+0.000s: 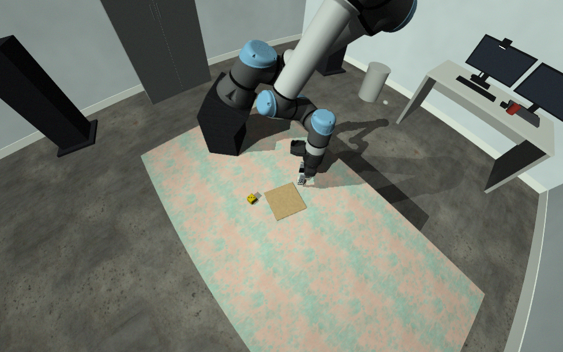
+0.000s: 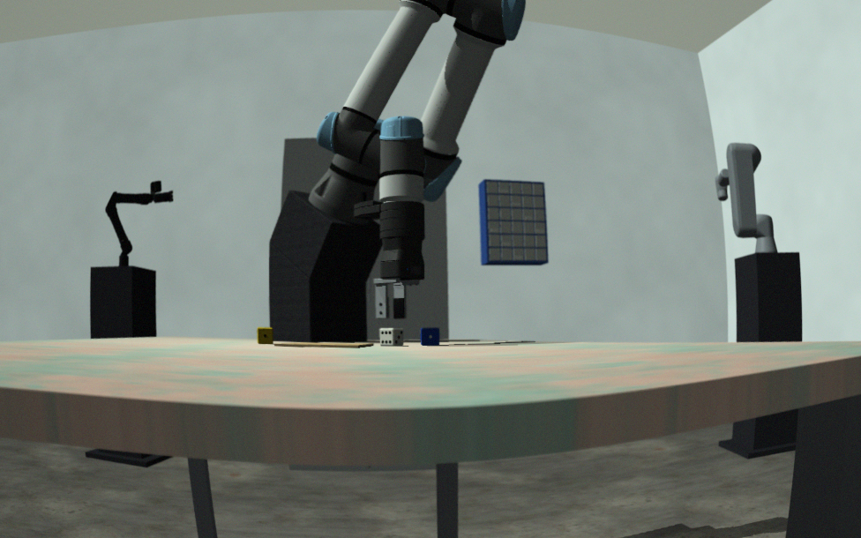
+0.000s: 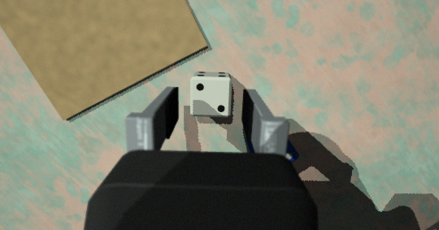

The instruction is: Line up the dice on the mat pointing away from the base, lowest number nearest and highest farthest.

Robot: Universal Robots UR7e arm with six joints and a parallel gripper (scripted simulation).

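Now: the white die 5 cm below my hand. The rest, counted from my hand: yellow die: 1 cm behind, 23 cm to the right, 5 cm below; then blue die: 2 cm behind, 6 cm to the left, 5 cm below; then tan mat: 5 cm ahead, 11 cm to the right, 6 cm below.
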